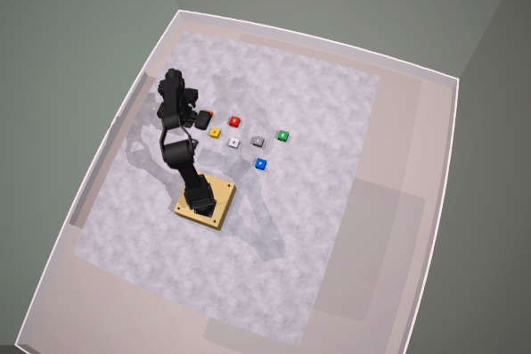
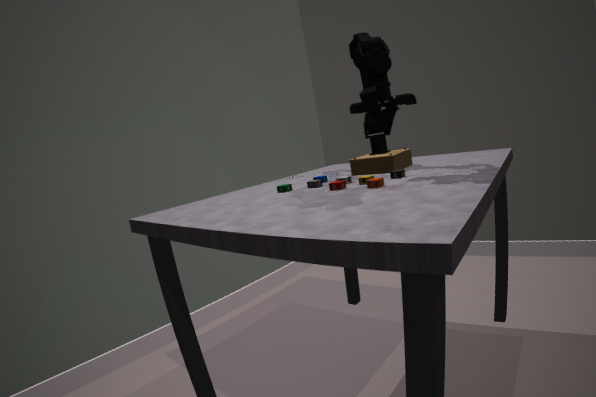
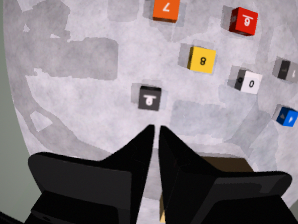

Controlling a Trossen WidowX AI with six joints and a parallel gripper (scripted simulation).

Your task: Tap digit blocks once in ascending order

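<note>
My gripper tip is now 110 mm above the black block, 10 mm to the right of it and 10 mm past it. From my gripper tip the other things lie so: orange block: 120 mm ahead, 110 mm below, 10 mm to the right; then white block: 150 mm to the right, 110 mm below, 30 mm ahead; then yellow block: 110 mm below, 60 mm to the right, 50 mm ahead.
</note>
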